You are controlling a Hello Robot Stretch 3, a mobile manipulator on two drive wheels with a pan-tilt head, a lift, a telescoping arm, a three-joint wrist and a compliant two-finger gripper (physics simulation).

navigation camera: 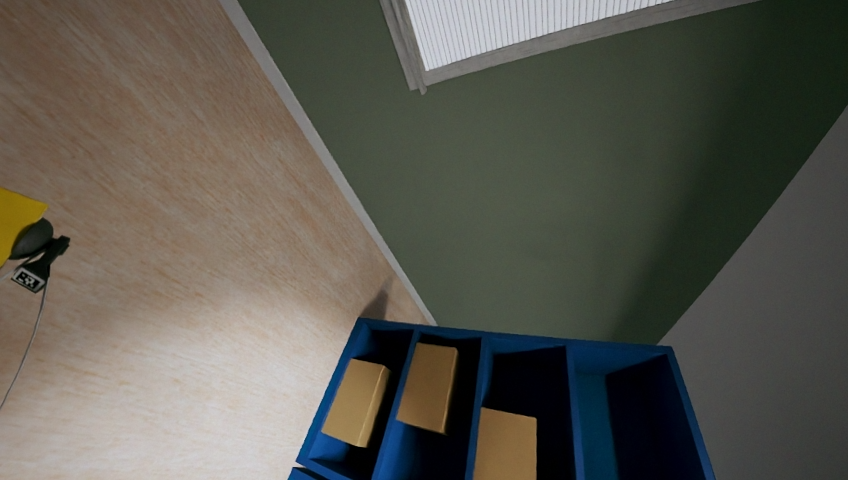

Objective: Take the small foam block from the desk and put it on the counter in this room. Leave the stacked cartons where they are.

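Places are measured from the robot's base along level axes (x ahead, y left, z up), in metres.
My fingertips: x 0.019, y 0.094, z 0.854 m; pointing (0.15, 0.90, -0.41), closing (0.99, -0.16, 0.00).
Note:
Behind a point stands the place of what it marks.
A yellow block (19, 215) {x 0.049, y 0.088, z 0.878 m}, which looks like the foam block, is partly in view at the left edge and cut off by it. One finger of my gripper (30, 242) {x 0.054, y 0.066, z 0.881 m} shows there, with a dark rounded fingertip pressed against the block, a marker tag and a thin curved strip. The other finger is out of view. The gripper looks shut on the yellow block, held above the wood floor. The desk, the counter and a stack of cartons do not show in this view.
A blue shelf unit (523, 339) {x 1.520, y -0.517, z 1.198 m} with open compartments stands at the bottom. Tan boxes (352, 402) {x 1.185, y -0.911, z 0.220 m} (427, 386) {x 1.308, y -0.777, z 0.676 m} (505, 443) {x 1.188, y -0.907, z 1.124 m} sit in three of its compartments. A green wall (505, 196) {x 1.569, y 0.324, z 1.121 m} with a grey-framed window (535, 52) {x 1.038, y 0.792, z 1.312 m} rises behind it. A grey wall (785, 267) {x 1.666, y -0.123, z 2.438 m} is at the right.

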